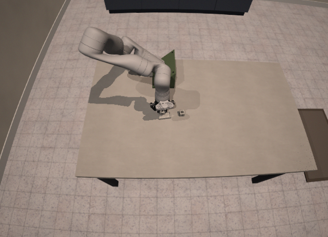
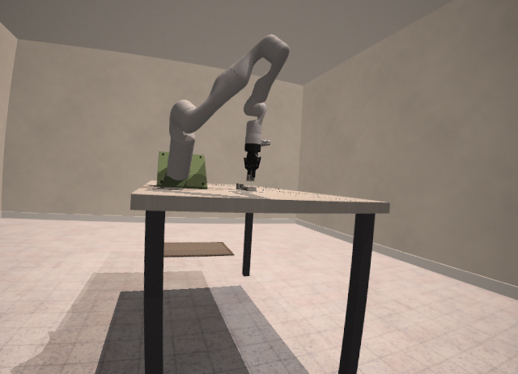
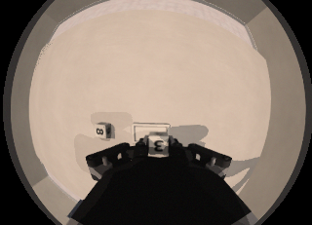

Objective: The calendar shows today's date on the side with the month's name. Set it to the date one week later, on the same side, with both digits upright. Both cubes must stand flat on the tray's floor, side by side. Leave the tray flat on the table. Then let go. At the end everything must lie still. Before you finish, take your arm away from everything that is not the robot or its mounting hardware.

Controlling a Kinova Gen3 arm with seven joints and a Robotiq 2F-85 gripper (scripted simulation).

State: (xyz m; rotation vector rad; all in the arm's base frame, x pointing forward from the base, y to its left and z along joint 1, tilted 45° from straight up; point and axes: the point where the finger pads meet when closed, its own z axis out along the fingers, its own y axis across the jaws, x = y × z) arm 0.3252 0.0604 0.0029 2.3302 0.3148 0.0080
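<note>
Now: the white tray 10 mm to the left of my hand and 70 mm below it.
</note>
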